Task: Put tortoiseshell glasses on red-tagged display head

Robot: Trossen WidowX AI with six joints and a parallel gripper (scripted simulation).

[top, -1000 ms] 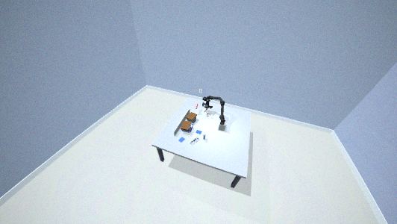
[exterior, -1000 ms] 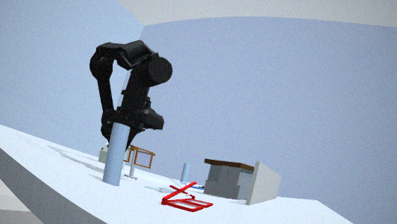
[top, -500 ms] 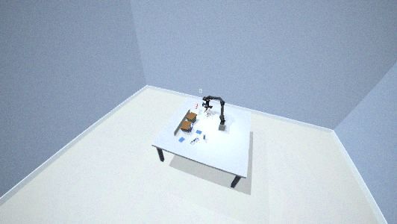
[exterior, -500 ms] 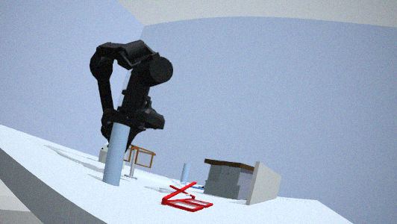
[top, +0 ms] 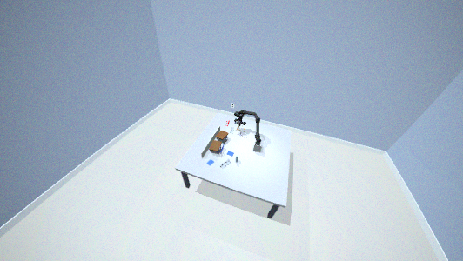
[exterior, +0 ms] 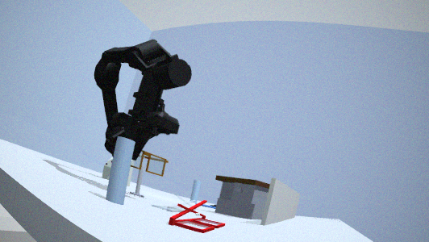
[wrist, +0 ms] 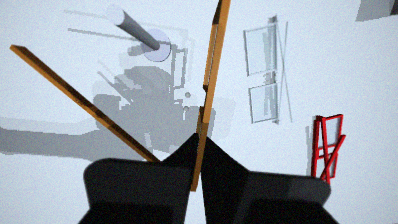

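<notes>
Now: gripper tip 100 mm to the right of the thin grey post, 60 mm above it and 50 mm past it. Round my gripper tip: grey head (310 mm to the left, 150 mm ahead, 30 mm below); then slanted panel (410 mm to the left, 290 mm ahead, 30 mm below).
</notes>
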